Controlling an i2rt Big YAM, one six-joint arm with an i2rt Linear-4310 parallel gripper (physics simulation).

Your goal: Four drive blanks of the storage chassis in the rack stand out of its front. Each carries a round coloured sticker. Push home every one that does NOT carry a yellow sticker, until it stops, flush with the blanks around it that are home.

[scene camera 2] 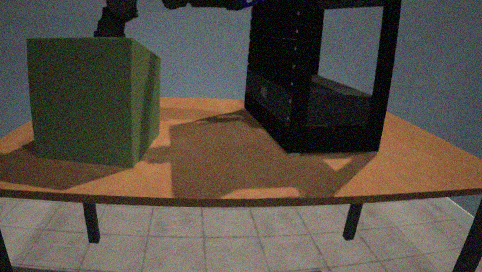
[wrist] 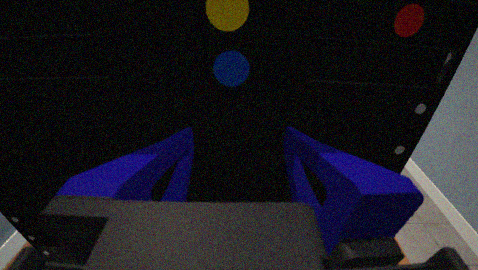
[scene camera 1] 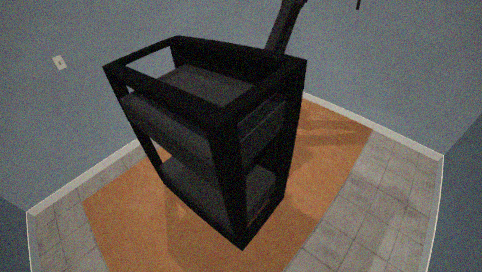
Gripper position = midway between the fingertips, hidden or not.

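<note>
Black rack (scene camera 1: 228,114) (scene camera 2: 284,93) (wrist: 89,89). My gripper (wrist: 239,135).
</note>
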